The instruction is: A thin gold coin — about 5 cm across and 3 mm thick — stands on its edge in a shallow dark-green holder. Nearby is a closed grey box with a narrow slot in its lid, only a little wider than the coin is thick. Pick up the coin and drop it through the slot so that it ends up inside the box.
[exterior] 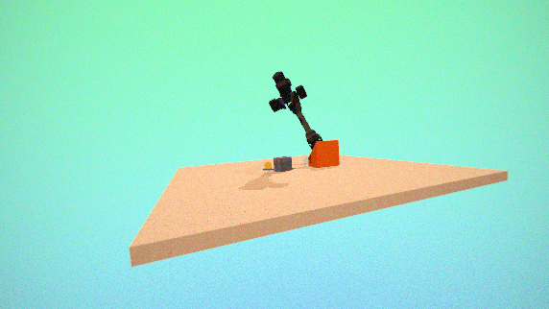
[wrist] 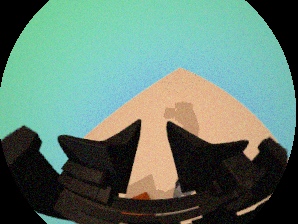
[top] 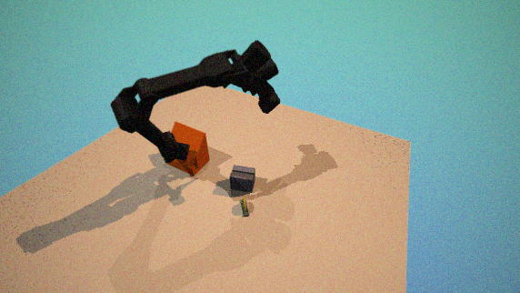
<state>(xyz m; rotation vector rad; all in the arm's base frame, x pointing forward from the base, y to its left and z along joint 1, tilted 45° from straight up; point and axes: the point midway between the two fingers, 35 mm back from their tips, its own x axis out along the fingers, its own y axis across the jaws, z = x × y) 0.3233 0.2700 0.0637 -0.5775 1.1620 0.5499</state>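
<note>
Now: gripper tip 1 cm short of the gold coin, 27 cm to the left of it and 30 cm above it.
</note>
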